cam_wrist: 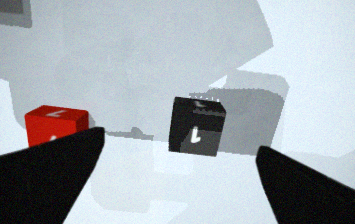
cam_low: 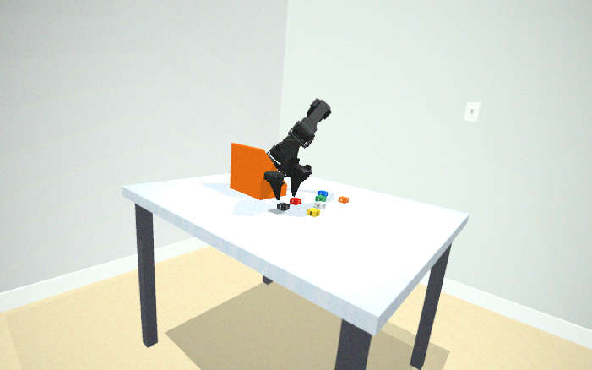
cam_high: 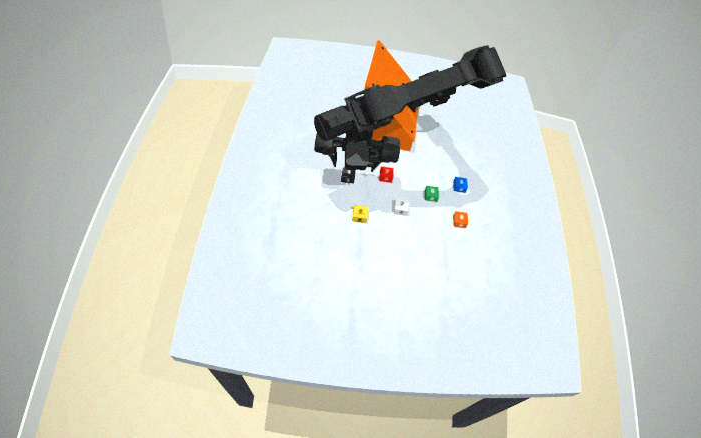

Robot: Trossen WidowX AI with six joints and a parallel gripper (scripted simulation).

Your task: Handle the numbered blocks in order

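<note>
Now: the black block 3 cm below my gripper tip and 1 cm to the right of it. Round my gripper tip: yellow block: 11 cm ahead, 3 cm to the left, 3 cm below; red block: 8 cm to the left, 3 cm below, 2 cm behind; white block: 12 cm to the left, 7 cm ahead, 3 cm below.
</note>
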